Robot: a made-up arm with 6 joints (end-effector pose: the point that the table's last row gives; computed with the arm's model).
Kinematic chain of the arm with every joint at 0, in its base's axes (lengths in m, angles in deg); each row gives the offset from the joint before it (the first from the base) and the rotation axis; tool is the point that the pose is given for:
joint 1: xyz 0 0 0.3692 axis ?
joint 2: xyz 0.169 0 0 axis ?
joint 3: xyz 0 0 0.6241 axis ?
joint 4: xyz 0 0 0.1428 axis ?
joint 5: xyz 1.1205 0 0 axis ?
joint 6: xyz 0.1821 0 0 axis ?
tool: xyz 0 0 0
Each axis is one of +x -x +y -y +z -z.
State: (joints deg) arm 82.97 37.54 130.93 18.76 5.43 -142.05
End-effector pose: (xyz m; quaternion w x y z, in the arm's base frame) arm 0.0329 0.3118 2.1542 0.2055 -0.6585 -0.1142 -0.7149
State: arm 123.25 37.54 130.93 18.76 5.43 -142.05
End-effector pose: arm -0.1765 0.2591 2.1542 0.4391 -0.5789 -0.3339 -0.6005
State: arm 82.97 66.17 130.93 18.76 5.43 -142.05
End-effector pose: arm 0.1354 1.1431 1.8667 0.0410 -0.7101 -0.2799 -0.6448
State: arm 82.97 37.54 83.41 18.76 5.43 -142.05
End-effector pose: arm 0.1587 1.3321 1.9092 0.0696 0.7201 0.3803 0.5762
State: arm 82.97 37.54 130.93 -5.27 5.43 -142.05
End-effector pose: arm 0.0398 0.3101 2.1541 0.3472 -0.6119 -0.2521 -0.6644
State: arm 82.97 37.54 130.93 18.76 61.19 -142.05
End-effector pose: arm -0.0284 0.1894 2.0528 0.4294 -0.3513 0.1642 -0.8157
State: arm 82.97 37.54 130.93 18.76 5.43 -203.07
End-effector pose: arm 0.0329 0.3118 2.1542 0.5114 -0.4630 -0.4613 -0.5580
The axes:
joint 1: +z
joint 2: +y
joint 3: -y
joint 4: -x
joint 5: -y
joint 6: -x

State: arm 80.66 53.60 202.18 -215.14 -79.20 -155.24
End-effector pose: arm 0.0262 -0.4752 1.0948 0.2346 -0.8228 0.4667 0.2242
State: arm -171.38 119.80 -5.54 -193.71 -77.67 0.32
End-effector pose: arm -0.3004 -0.0029 -1.0693 0.3984 0.0473 0.9142 0.0564
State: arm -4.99 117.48 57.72 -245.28 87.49 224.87
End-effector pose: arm 1.3579 0.0473 -0.8601 0.4375 0.4234 0.6797 0.4091
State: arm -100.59 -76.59 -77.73 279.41 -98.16 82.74
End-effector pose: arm 0.0538 -0.6801 0.6055 0.9929 0.0862 0.0779 -0.0253
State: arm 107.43 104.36 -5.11 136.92 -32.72 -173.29
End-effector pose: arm -0.1010 0.5463 -1.0580 0.6872 -0.4360 0.4145 0.4072
